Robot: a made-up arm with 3 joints.
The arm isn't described. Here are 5 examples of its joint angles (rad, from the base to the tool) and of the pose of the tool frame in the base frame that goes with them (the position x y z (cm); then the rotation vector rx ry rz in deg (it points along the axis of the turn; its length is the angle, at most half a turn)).
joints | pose
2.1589 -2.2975 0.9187 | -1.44 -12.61 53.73 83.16 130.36 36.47
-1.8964 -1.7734 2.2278 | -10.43 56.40 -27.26 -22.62 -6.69 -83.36
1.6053 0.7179 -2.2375 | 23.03 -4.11 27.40 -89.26 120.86 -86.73
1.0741 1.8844 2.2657 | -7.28 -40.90 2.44 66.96 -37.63 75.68
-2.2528 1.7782 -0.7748 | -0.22 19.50 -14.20 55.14 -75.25 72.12
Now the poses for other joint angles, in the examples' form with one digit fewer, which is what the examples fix.
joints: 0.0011 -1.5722 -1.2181
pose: -6.0 -44.7 16.7 54.2 54.1 -77.8
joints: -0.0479 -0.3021 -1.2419
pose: 6.8 -40.4 14.8 13.1 71.0 -13.3
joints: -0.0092 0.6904 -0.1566
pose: -7.9 -41.8 2.1 -2.6 8.4 39.5
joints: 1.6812 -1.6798 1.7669
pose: -7.2 -37.5 61.6 115.4 114.8 -11.4
